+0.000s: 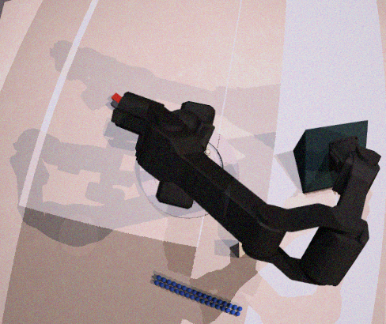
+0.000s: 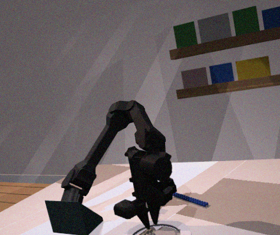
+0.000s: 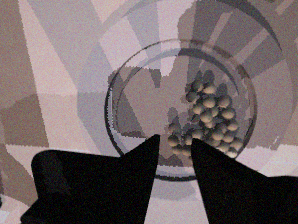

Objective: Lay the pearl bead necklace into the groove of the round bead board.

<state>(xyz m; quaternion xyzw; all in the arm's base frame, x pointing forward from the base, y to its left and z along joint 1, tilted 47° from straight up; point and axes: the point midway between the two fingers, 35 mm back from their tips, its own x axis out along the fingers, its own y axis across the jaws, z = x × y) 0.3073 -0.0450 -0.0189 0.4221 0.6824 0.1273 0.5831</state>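
The round bead board is 1 cm to the right of my gripper tip and 3 cm below it. From my gripper tip the other things lie so: small beige cube (7 cm behind, 18 cm to the left, 2 cm below); grey block (11 cm ahead, 17 cm to the right, 4 cm below).
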